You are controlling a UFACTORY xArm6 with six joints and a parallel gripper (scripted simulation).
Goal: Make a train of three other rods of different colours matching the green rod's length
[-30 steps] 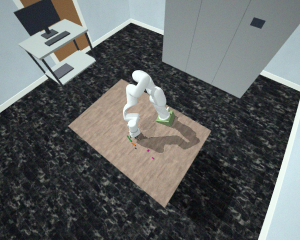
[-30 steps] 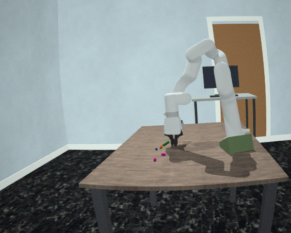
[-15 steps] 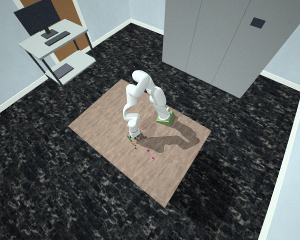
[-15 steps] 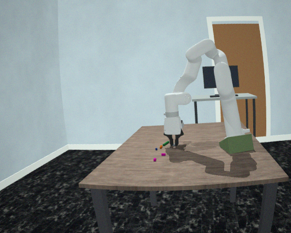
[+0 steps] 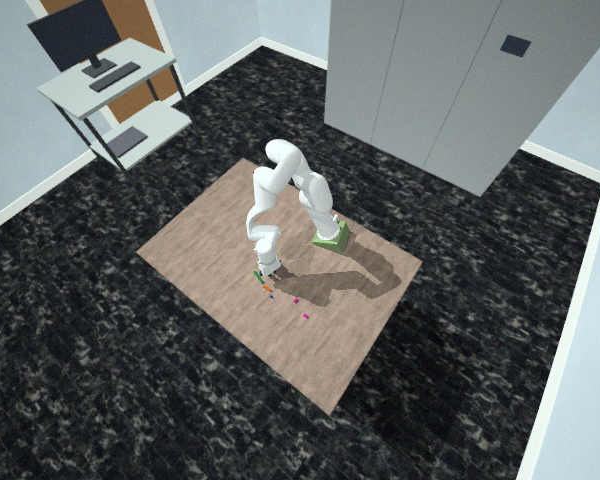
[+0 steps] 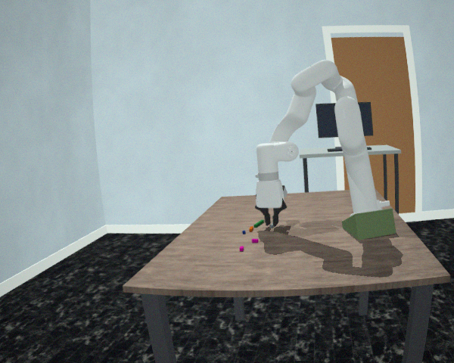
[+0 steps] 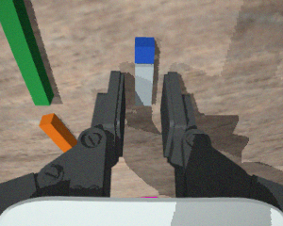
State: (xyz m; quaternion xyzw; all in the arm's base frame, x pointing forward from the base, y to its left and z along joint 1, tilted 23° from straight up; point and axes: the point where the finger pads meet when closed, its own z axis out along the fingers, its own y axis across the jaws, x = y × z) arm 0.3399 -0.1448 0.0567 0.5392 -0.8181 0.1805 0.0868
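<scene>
Now: hand 20 mm above the grey rod. From my hand the other things lie so: green rod (50 mm ahead, 50 mm to the right, 20 mm below); then orange rod (80 mm ahead, 20 mm to the left, 20 mm below).
</scene>
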